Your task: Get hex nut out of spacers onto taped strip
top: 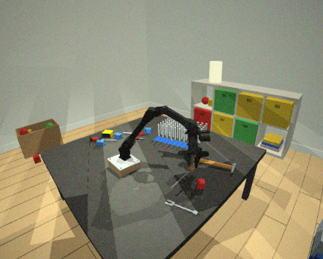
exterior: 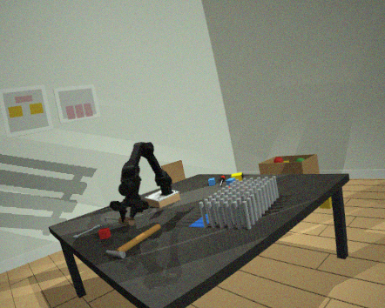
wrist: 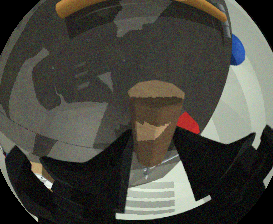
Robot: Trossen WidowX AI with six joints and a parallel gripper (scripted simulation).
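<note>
My gripper tip is now 110 mm past the hook tool. Also, from my gripper tip: blue taped strip: 280 mm ahead, 330 mm to the left, 50 mm below; red cube: 70 mm behind, 90 mm to the right, 30 mm below; grey forked tool: 260 mm behind, 90 mm to the right, 50 mm below.
</note>
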